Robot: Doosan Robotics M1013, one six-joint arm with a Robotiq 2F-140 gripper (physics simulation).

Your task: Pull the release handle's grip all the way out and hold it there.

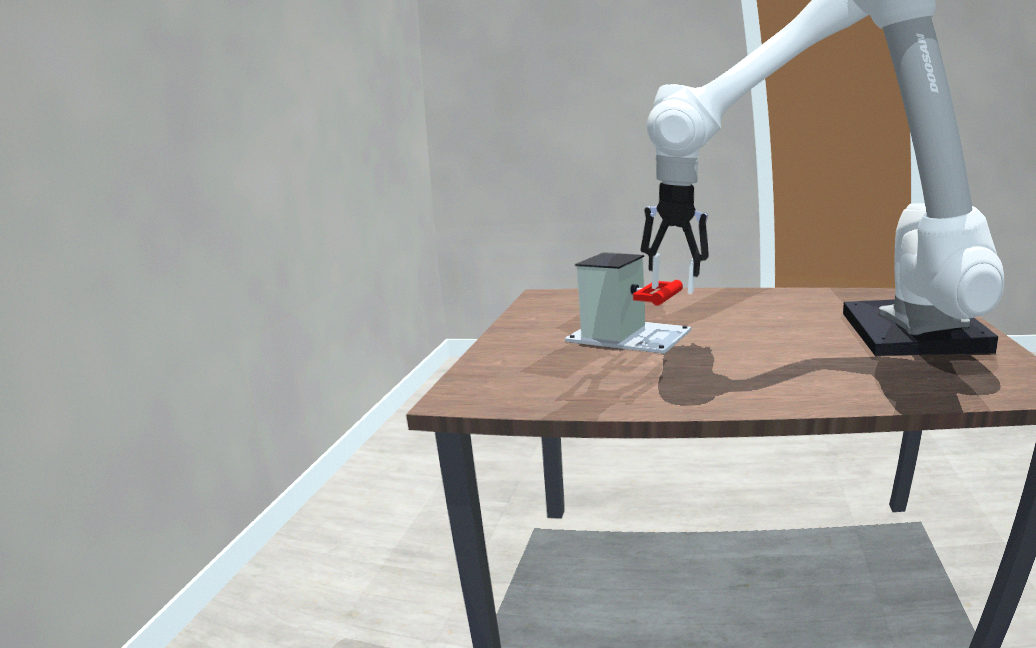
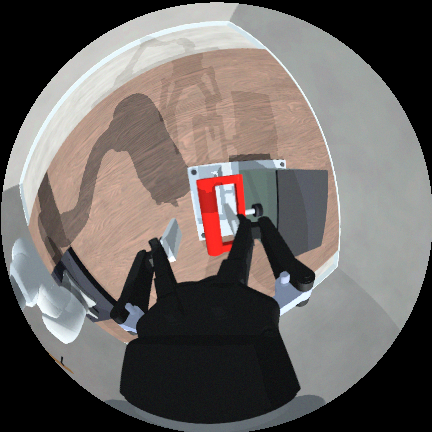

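Note:
The release handle's red grip point(image 1: 666, 292) point(image 2: 211, 220) is a rectangular frame with a thick round outer bar. It stands out from the side of a grey-green housing point(image 1: 599, 305) point(image 2: 262, 187), next to a black collar point(image 1: 634, 288) point(image 2: 258, 210), with a short piece of light rod showing. My gripper point(image 1: 673, 277) point(image 2: 201, 219) points down over the grip, partly open, with nothing clamped. The pad nearer the housing reaches down at the frame's opening, on the inner side of the outer bar. The other pad is on the outer side, apart from the bar. Exact finger depth is hard to tell.
The housing has a dark lid point(image 1: 609, 260) point(image 2: 302, 210) and stands on a pale bolted plate point(image 1: 678, 336) point(image 2: 192, 180). The wooden table point(image 1: 488, 382) point(image 2: 150, 75) carries the arm's black base point(image 1: 916, 345) at the right. Walls stand behind and to the left.

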